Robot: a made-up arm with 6 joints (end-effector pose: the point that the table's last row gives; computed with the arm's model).
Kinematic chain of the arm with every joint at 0, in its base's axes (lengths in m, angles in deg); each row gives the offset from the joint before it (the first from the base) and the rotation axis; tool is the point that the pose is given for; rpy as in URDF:
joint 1: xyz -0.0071 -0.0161 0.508 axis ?
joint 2: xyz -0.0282 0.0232 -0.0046 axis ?
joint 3: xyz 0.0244 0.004 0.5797 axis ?
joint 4: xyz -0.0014 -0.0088 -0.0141 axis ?
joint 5: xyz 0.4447 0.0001 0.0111 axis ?
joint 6: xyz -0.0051 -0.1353 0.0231 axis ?
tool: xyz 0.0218 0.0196 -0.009 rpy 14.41 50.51 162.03
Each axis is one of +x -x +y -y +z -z.
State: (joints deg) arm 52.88 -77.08 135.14 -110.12 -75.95 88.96
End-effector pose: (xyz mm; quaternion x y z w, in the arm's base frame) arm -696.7 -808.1 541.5 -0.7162 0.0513 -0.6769 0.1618
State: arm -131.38 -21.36 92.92 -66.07 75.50 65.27
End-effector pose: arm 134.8 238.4 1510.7 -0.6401 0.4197 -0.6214 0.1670
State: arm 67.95 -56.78 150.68 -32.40 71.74 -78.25
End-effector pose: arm -240.9 -876.2 693.3 0.1269 0.1803 0.9412 0.2559
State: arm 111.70 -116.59 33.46 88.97 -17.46 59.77
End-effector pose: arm 346.3 -968.2 392.0 -0.5410 0.1837 0.6049 0.5547
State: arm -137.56 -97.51 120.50 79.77 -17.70 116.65
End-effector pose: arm 650.4 576.5 58.3 0.2543 -0.1393 -0.8674 0.4043
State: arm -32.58 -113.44 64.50 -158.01 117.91 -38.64
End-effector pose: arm -766.4 611.1 378.5 -0.0185 0.9645 0.0546 0.2578
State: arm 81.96 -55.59 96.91 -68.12 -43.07 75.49
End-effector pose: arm -89.4 -844.7 1188.6 -0.8594 -0.4945 -0.0509 0.1194
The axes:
joint 1: +z
joint 2: +y
joint 3: -y
joint 4: -x
joint 5: -y
joint 6: -x

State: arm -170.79 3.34 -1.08 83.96 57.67 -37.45
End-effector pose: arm -459.0 -136.3 1151.0 0.1683 0.6619 0.3708 0.6293
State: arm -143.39 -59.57 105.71 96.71 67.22 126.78
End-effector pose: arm 814.8 510.3 798.5 -0.3934 0.4860 0.6991 0.3469
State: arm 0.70 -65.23 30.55 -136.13 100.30 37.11
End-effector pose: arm -477.0 68.1 1214.6 -0.1914 -0.7479 0.2135 0.5987
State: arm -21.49 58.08 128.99 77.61 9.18 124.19
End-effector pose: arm 455.3 -187.0 1268.2 0.2431 0.8660 -0.4289 0.0840
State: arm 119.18 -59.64 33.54 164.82 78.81 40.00
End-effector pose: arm 123.8 -552.7 1260.2 -0.7398 0.3293 -0.5014 0.3048
